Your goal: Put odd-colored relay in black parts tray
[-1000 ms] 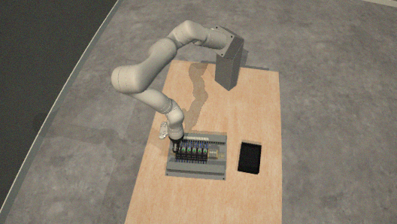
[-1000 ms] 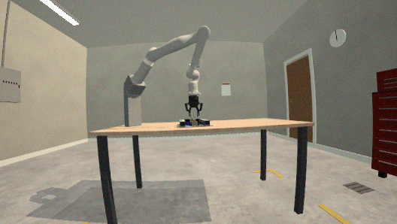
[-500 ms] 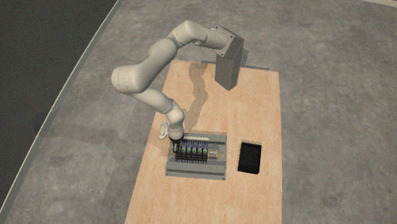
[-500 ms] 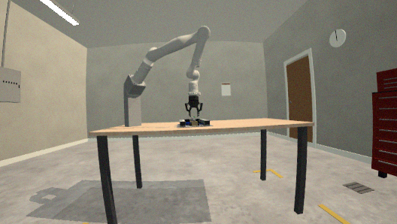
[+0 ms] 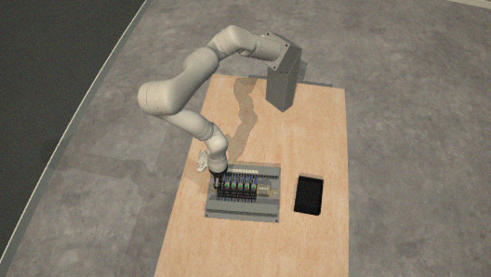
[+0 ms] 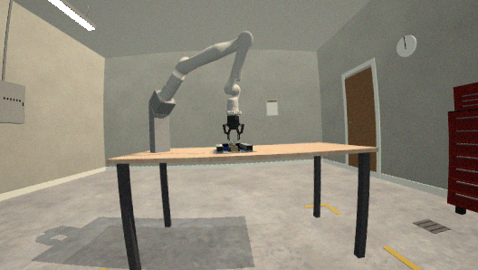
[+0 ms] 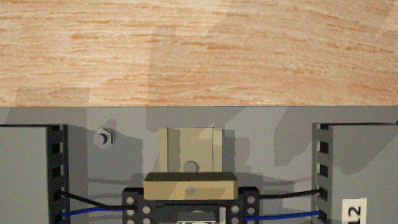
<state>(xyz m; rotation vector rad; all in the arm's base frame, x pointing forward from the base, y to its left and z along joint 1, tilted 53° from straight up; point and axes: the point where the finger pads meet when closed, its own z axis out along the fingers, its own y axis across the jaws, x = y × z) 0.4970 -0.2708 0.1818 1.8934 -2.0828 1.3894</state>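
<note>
The relay lies 40 mm below my hand. From my hand the other things lie so: grey relay panel: 30 mm ahead, 100 mm to the left, 60 mm below; then black parts tray: 130 mm ahead, 360 mm to the left, 70 mm below.
</note>
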